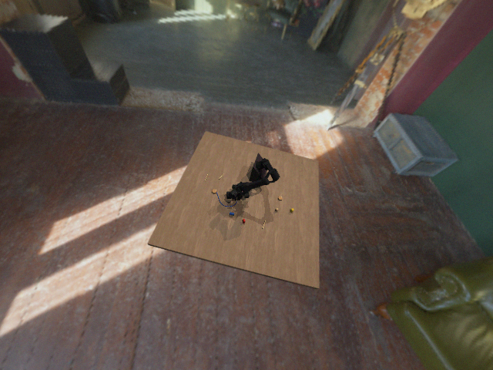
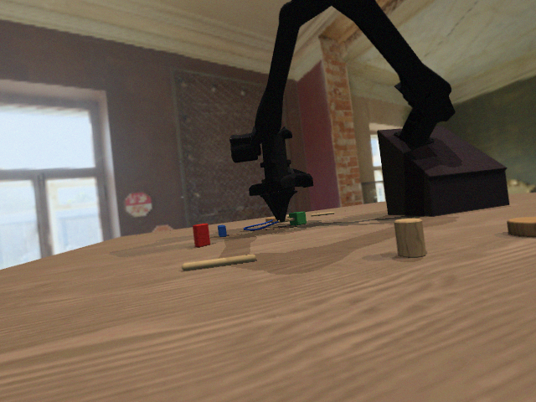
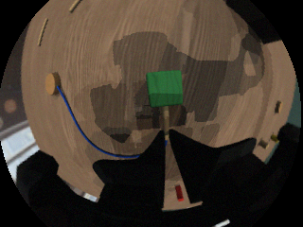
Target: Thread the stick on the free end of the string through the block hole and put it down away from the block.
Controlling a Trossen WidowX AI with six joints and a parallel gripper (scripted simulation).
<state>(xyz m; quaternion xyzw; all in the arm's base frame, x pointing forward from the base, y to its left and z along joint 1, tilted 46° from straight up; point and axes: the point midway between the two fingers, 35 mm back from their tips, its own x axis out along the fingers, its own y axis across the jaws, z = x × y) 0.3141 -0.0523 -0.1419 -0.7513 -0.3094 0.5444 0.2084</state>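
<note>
My gripper tip is 50 mm past the green block and 10 mm to the left of it. The rest, counted from my gripper tip: blue block (140 mm ahead, 20 mm to the right); then round wooden button (210 mm to the right, 50 mm behind, 10 mm below); then red block (190 mm ahead, 90 mm to the left).
</note>
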